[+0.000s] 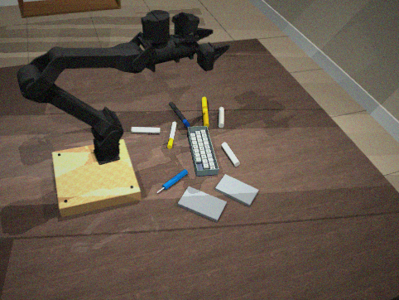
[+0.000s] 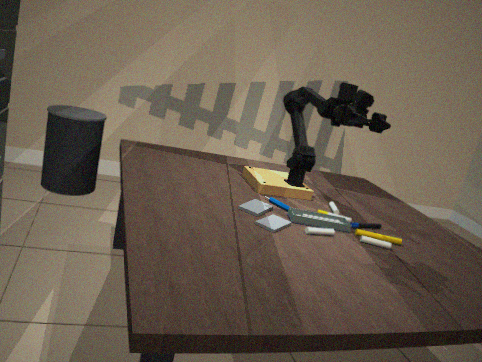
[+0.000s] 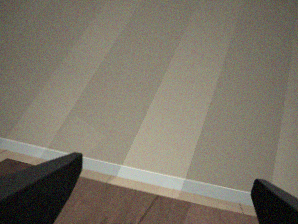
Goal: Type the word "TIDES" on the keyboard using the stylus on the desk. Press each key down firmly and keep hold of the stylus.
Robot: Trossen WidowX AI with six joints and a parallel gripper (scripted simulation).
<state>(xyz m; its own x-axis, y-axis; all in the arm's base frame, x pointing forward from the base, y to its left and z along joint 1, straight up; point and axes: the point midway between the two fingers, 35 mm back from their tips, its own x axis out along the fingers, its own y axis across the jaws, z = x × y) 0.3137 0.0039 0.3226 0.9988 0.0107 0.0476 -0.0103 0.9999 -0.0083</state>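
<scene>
The blue stylus lies 220 mm behind my gripper tip, 160 mm to the right of it and 350 mm below it. Round my gripper tip: blue-capped black pen 50 mm behind, 100 mm to the left, 350 mm below; then grey stylus tip 250 mm behind, 170 mm to the right, 350 mm below.
</scene>
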